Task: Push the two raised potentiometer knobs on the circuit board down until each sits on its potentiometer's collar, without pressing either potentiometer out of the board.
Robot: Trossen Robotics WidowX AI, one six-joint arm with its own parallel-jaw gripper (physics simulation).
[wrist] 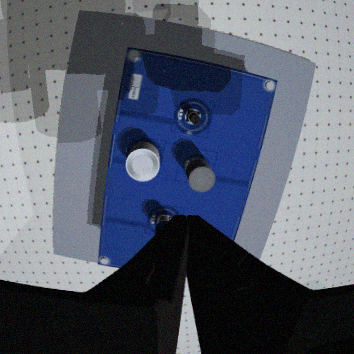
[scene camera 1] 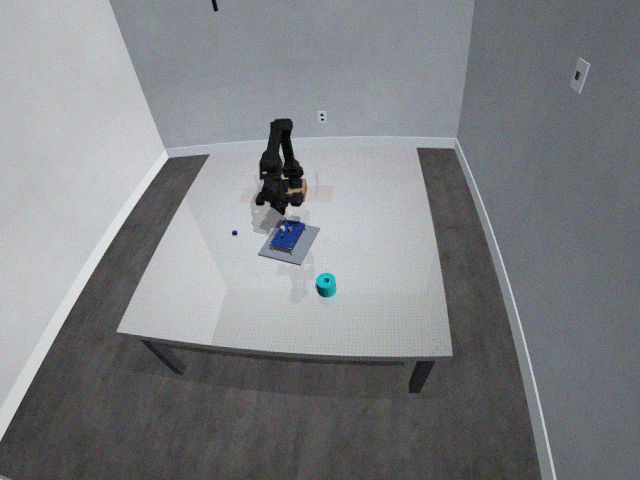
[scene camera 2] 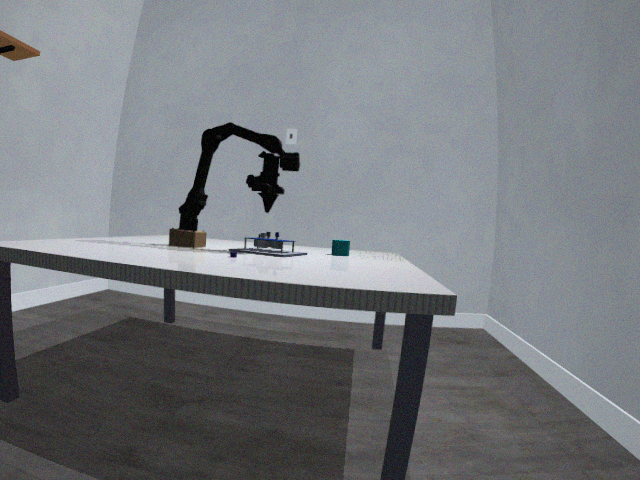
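Seen in the pictures: gripper, fingertip midpoint: (wrist: 185,226) (scene camera 1: 283,214) (scene camera 2: 266,212); arm's base at its link origin: (scene camera 1: 295,184) (scene camera 2: 187,230).
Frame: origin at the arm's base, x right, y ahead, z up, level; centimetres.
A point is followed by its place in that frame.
Note:
The blue circuit board (scene camera 1: 293,237) {z -1.2, x 2.4, y 35.4 cm} (scene camera 2: 285,240) {z -1.0, x 7.7, y 38.5 cm} (wrist: 230,140) stands on short legs. In the wrist view, a wide whitish round knob (wrist: 143,162) {z 1.0, x 6.5, y 30.3 cm} and a narrower grey round knob (wrist: 201,178) {z 1.5, x 3.5, y 32.0 cm} stand near its middle, tops above the board. Their gaps to the collars are hidden. One ringed part (wrist: 193,117) {z 0.4, x 3.0, y 28.6 cm} sits above them in that view; another ringed part (wrist: 162,218) {z -0.8, x 6.6, y 35.0 cm} sits below, partly hidden by a finger. My gripper (scene camera 1: 280,211) {z 8.4, x 4.9, y 31.0 cm} (scene camera 2: 267,211) {z 8.4, x 4.9, y 31.0 cm} (wrist: 185,226) {z 8.4, x 4.9, y 31.0 cm} is shut and empty, pointing down, well above the board and touching nothing.
The board is on a grey plate (scene camera 1: 309,241) {z -5.4, x -3.9, y 34.8 cm} (scene camera 2: 299,254) {z -5.7, x 7.1, y 43.8 cm} (wrist: 285,125) {z -5.4, x -5.0, y 32.0 cm}. A teal cylinder (scene camera 1: 326,289) {z -1.0, x -8.5, y 64.2 cm} (scene camera 2: 340,248) {z -3.2, x -5.3, y 60.1 cm} stands beyond it from the arm's base. A small purple object (scene camera 1: 234,233) {z -5.1, x 30.2, y 23.8 cm} (scene camera 2: 233,253) {z -5.0, x 31.2, y 23.3 cm} lies left of the plate in scene camera 1. A wooden block (scene camera 2: 187,238) {z -2.8, x 7.1, y 2.1 cm} supports the arm.

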